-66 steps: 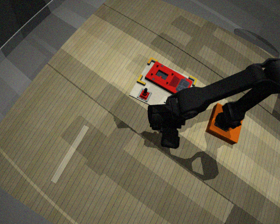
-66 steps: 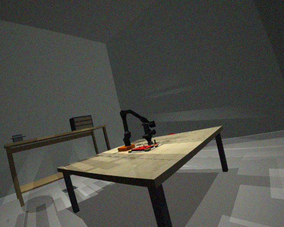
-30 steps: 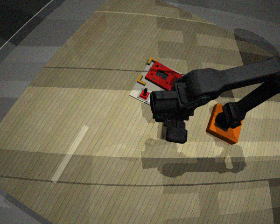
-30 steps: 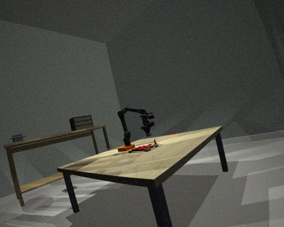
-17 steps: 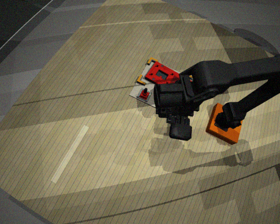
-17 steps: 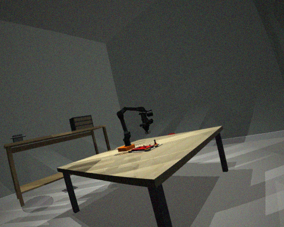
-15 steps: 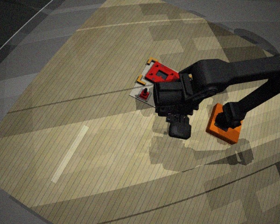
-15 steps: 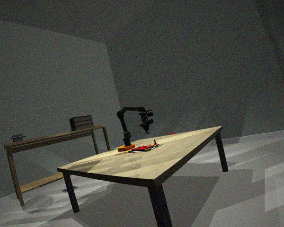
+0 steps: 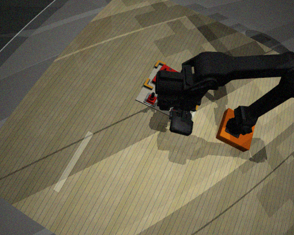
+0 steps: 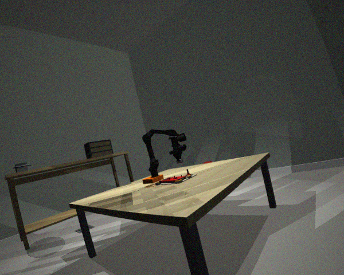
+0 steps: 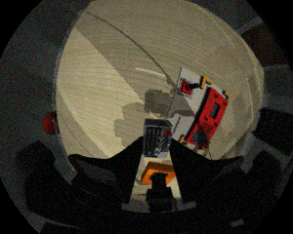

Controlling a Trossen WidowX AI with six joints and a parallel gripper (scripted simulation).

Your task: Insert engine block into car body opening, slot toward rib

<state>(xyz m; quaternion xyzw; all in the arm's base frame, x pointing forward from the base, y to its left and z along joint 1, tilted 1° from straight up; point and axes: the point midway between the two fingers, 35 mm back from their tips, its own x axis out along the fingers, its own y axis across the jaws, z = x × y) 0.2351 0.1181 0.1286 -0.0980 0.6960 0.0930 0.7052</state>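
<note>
The grey plate is 17 cm to the right of my gripper tip, 12 cm below it and 7 cm ahead of it. From my gripper tip the other things lie so: grey engine block (1 cm below).
</note>
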